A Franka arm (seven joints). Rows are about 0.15 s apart.
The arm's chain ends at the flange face. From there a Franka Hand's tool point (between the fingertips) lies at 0.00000 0.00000 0.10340 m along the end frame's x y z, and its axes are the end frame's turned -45 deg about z.
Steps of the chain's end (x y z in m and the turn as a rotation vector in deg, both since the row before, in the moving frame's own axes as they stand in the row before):
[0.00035, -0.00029, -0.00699, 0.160, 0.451, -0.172]
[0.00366, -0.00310, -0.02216, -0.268, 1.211, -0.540]
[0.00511, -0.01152, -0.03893, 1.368, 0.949, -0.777]
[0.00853, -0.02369, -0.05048, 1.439, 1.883, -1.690]
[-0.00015, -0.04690, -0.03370, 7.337, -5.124, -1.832]
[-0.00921, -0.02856, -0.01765, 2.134, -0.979, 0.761]
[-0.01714, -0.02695, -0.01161, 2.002, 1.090, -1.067]
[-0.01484, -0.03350, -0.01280, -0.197, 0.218, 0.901]
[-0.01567, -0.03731, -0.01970, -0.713, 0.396, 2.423]
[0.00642, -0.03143, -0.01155, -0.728, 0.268, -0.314]
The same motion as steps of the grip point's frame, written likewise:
[0.00123, 0.00041, -0.00699, -0.206, 0.432, -0.172]
[0.00599, 0.00228, -0.02218, -1.046, 0.667, -0.540]
[0.01471, -0.00509, -0.03897, 0.296, 1.638, -0.777]
[0.02703, -0.01022, -0.05057, -0.314, 2.349, -1.690]
[0.03562, -0.04915, -0.03496, 8.811, 1.565, -1.832]
[0.01518, -0.03067, -0.01774, 2.201, 0.817, 0.761]
[0.01087, -0.03238, -0.01169, 0.645, 2.186, -1.067]
[0.01322, -0.03365, -0.01280, -0.293, 0.015, 0.901]
[0.01487, -0.03606, -0.01971, -0.784, -0.224, 2.423]
[0.02618, -0.01641, -0.01156, -0.704, -0.325, -0.314]

